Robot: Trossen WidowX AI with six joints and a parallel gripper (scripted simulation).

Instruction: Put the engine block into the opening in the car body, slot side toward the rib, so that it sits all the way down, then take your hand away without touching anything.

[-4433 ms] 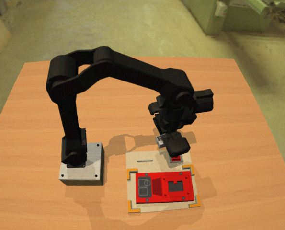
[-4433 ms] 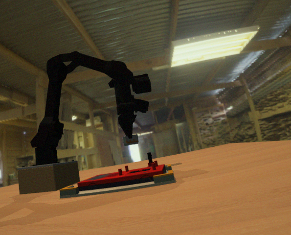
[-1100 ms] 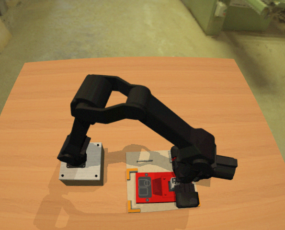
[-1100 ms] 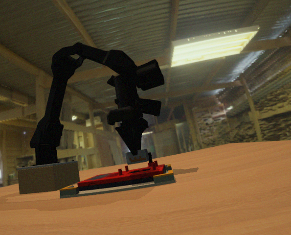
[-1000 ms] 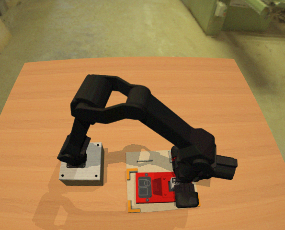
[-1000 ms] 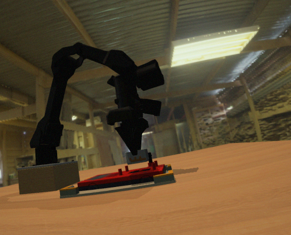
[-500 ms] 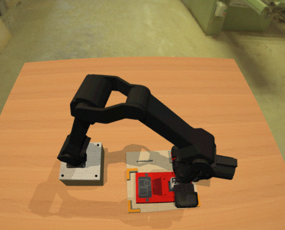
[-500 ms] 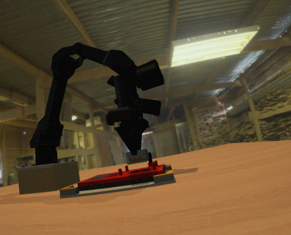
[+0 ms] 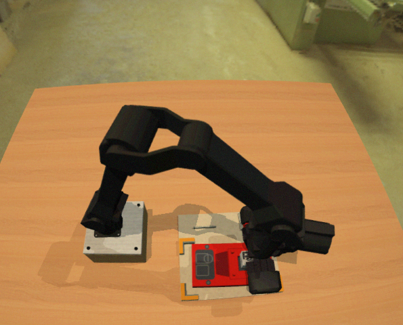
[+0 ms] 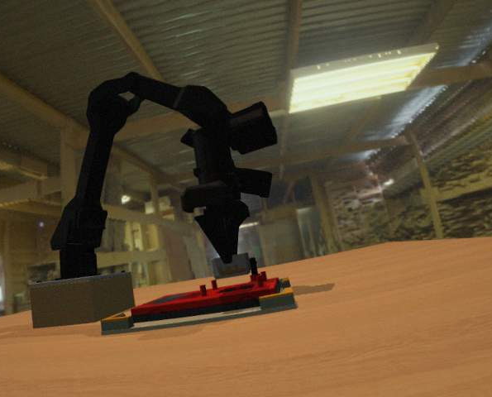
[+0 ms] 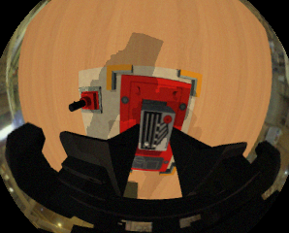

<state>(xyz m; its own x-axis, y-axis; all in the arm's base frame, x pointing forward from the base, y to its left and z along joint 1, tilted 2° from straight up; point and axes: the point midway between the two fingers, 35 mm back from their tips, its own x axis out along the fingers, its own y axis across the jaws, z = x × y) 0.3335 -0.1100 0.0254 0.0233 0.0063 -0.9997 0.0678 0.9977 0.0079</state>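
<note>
My gripper tip is 1 cm above the engine block.
</note>
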